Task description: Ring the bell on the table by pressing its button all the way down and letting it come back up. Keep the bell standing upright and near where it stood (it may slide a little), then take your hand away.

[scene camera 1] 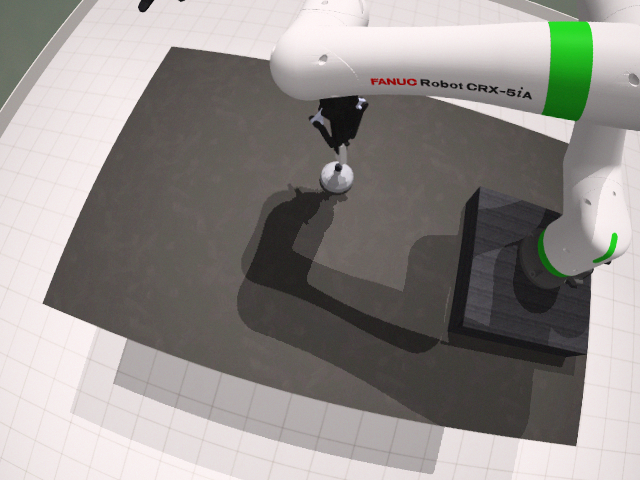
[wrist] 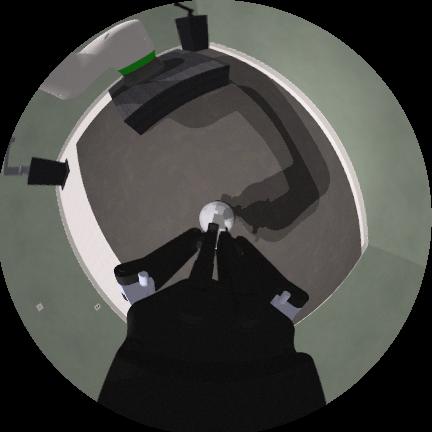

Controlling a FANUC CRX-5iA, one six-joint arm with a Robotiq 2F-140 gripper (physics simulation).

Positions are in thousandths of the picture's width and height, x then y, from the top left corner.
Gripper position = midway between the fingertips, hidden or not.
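Domed bell (scene camera 1: 526,380), visible. My gripper (scene camera 1: 534,334), visible, also in the wrist view (wrist: 501,513).
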